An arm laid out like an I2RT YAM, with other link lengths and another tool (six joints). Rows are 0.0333 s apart.
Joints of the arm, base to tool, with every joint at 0 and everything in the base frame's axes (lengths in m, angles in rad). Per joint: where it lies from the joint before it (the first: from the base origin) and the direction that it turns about. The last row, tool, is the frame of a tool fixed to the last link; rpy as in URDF.
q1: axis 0 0 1 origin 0.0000 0.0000 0.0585
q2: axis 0 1 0 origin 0.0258 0.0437 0.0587
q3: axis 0 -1 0 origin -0.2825 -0.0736 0.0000
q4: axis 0 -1 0 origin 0.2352 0.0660 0.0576
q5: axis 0 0 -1 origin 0.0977 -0.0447 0.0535
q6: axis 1 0 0 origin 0.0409 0.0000 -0.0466
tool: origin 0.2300 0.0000 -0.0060 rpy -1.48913 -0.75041 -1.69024
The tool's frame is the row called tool.
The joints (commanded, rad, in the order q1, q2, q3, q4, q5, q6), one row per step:
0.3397, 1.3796, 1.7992, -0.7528, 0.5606, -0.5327
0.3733, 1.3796, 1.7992, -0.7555, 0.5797, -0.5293
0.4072, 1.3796, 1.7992, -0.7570, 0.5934, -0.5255
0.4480, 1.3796, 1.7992, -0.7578, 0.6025, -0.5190
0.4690, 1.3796, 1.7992, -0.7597, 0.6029, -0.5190
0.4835, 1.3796, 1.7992, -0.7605, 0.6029, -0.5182
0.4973, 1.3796, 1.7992, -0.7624, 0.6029, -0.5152
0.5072, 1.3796, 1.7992, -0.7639, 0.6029, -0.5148
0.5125, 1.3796, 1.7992, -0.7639, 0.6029, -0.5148
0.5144, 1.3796, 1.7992, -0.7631, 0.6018, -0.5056
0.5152, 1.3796, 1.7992, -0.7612, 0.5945, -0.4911
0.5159, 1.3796, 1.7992, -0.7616, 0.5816, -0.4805
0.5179, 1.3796, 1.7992, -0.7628, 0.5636, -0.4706
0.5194, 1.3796, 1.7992, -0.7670, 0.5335, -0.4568
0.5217, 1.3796, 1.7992, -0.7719, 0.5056, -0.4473
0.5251, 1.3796, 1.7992, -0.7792, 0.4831, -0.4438
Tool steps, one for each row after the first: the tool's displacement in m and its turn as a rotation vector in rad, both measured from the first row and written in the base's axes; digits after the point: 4 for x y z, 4 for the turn. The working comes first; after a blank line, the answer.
Tool pose at each row, in the base's axes (x y z in m, rotation vector in rad; the steps are taken from these numbers as rounded here):
0.4964, 0.0108, 0.4381, 2.3154, -0.4162, 1.9297
0.4946, 0.0224, 0.4382, 2.3223, -0.3966, 1.9359
0.4928, 0.0355, 0.4385, 2.3334, -0.3737, 1.9458
0.4905, 0.0531, 0.4387, 2.3531, -0.3436, 1.9621
0.4891, 0.0632, 0.4381, 2.3671, -0.3195, 1.9686
0.4881, 0.0703, 0.4379, 2.3768, -0.3038, 1.9741
0.4869, 0.0769, 0.4373, 2.3872, -0.2912, 1.9785
0.4859, 0.0817, 0.4368, 2.3943, -0.2796, 1.9809
0.4855, 0.0843, 0.4368, 2.3976, -0.2736, 1.9831
0.4854, 0.0856, 0.4370, 2.4020, -0.2832, 1.9884
0.4857, 0.0880, 0.4371, -2.4048, 0.2962, -1.9919
0.4857, 0.0918, 0.4363, -2.3949, 0.2964, -1.9776
0.4856, 0.0976, 0.4350, -2.3846, 0.2891, -1.9584
0.4852, 0.1062, 0.4322, -2.3722, 0.2754, -1.9264
0.4843, 0.1145, 0.4293, -2.3636, 0.2577, -1.8966
0.4829, 0.1217, 0.4260, -2.3622, 0.2356, -1.8711

-0.0018, 0.0116, 0.0001, -0.0036, -0.0005, 0.0146
-0.0036, 0.0247, 0.0004, -0.0049, -0.0016, 0.0345
-0.0059, 0.0423, 0.0006, -0.0018, -0.0035, 0.0649
-0.0073, 0.0524, 0.0000, -0.0026, -0.0018, 0.0856
-0.0083, 0.0595, -0.0002, -0.0022, -0.0013, 0.0999
-0.0095, 0.0661, -0.0008, -0.0002, -0.0001, 0.1128
-0.0105, 0.0709, -0.0013, -0.0005, 0.0012, 0.1227
-0.0109, 0.0735, -0.0013, -0.0004, 0.0012, 0.1279
-0.0110, 0.0748, -0.0011, 0.0089, -0.0010, 0.1283
-0.0107, 0.0772, -0.0010, 0.0257, -0.0041, 0.1320
-0.0107, 0.0810, -0.0018, 0.0395, -0.0034, 0.1418
-0.0108, 0.0868, -0.0031, 0.0538, -0.0008, 0.1579
-0.0112, 0.0954, -0.0059, 0.0744, 0.0062, 0.1835
-0.0121, 0.1037, -0.0088, 0.0901, 0.0146, 0.2089
-0.0135, 0.1109, -0.0121, 0.0974, 0.0251, 0.2319

